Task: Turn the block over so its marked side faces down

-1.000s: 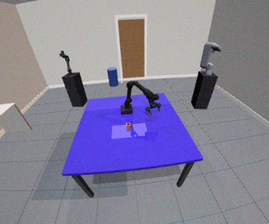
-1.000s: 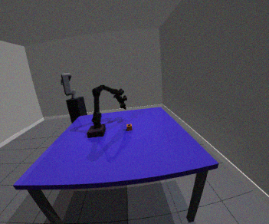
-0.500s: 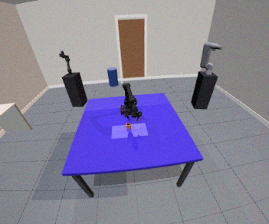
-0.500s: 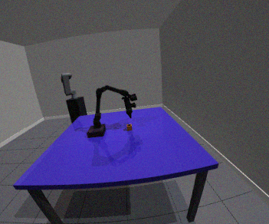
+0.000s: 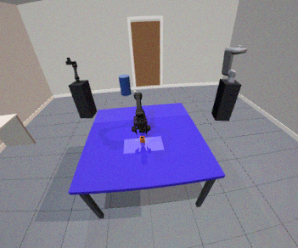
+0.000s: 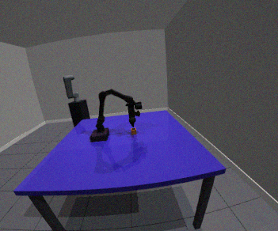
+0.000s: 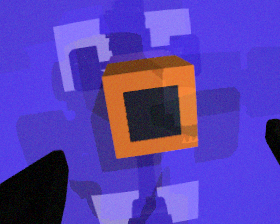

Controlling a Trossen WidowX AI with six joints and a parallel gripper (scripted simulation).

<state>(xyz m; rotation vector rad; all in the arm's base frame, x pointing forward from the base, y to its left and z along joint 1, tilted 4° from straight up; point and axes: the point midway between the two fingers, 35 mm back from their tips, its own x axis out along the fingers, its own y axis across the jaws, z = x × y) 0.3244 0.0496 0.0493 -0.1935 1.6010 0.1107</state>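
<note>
The orange block lies 5 cm below my gripper tip.
</note>
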